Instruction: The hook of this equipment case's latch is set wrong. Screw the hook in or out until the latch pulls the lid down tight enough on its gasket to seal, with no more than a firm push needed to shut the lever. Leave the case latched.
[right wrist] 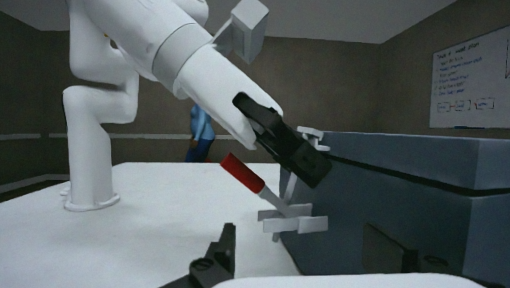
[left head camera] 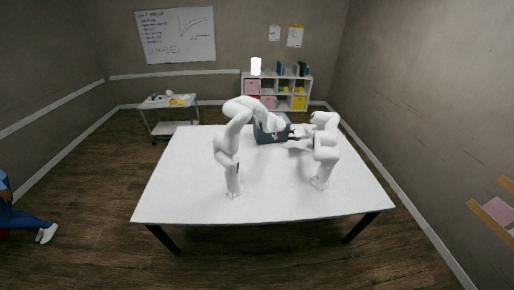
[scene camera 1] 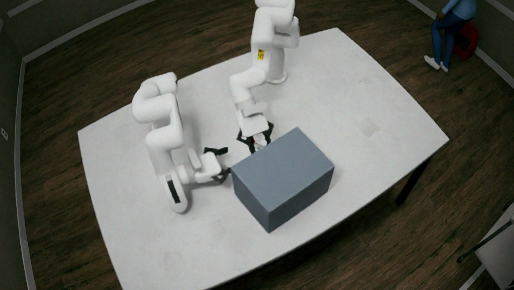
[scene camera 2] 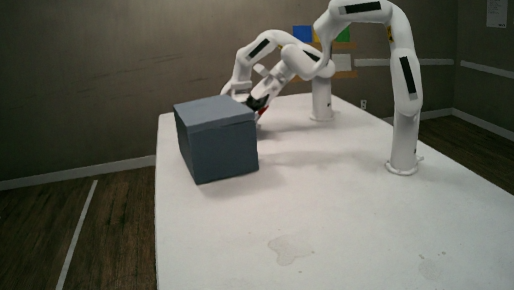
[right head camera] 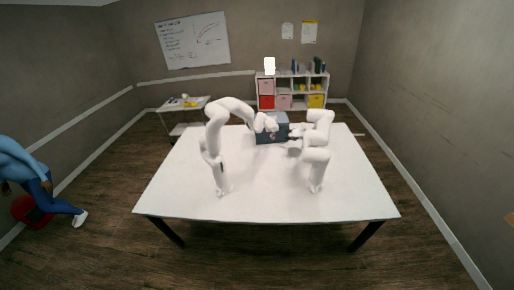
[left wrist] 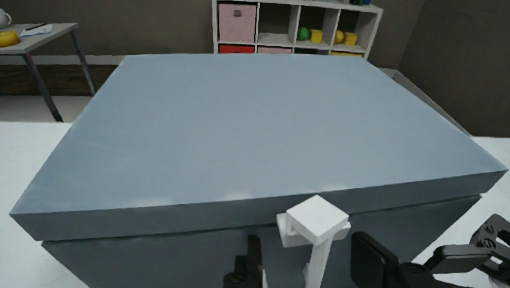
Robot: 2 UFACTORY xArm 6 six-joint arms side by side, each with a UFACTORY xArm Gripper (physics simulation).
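Where they show: left gripper, fingertip midpoint: point(right wrist: 311, 172) point(scene camera 1: 262, 151) point(left wrist: 305, 256); right gripper, fingertip midpoint: point(right wrist: 299, 244) point(left head camera: 287, 135) point(scene camera 1: 232, 158) point(right head camera: 285, 134); left arm's base at its link origin: point(right wrist: 93, 202) point(left head camera: 233, 189) point(scene camera 1: 274, 76) point(scene camera 2: 401, 167) point(right head camera: 224, 187); right arm's base at its link origin: point(left head camera: 319, 182) point(scene camera 2: 322, 117) point(right head camera: 314, 184).
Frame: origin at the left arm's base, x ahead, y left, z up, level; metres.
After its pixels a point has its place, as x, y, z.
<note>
The blue-grey equipment case point(scene camera 1: 282, 170) @[0.638, -0.289, 0.207] point(scene camera 2: 220, 155) @[0.611, -0.126, 0.089] point(left wrist: 250, 130) @[0.571, -0.263, 0.208] point(right wrist: 390, 185) @[0.540, -0.396, 0.173] stands on the table, its lid down with a dark seam below it. In the right wrist view the latch lever's red handle point(right wrist: 242, 172) @[0.429, -0.327, 0.166] slants up and outward from the case front. The white hook point(left wrist: 317, 265) @[0.491, -0.303, 0.189] point(right wrist: 290, 187) @[0.482, -0.310, 0.146] runs from the lever bracket up to the catch on the lid's front edge. My left gripper point(left wrist: 305, 256) @[0.507, -0.304, 0.162] point(scene camera 1: 259, 140) is open, its fingers on either side of the hook's shaft without gripping it. My right gripper point(right wrist: 299, 244) @[0.472, -0.410, 0.137] point(scene camera 1: 224, 163) @[0.472, -0.410, 0.137] is open beside the case's front corner.
The white table point(left head camera: 185, 185) @[0.008, 0.349, 0.000] carries both arms and the case. The left forearm slopes down over the case front, close to the right gripper. A shelf unit point(right head camera: 257, 92) stands against the back wall, and a cart point(left head camera: 142, 106) stands behind the table at the left.
</note>
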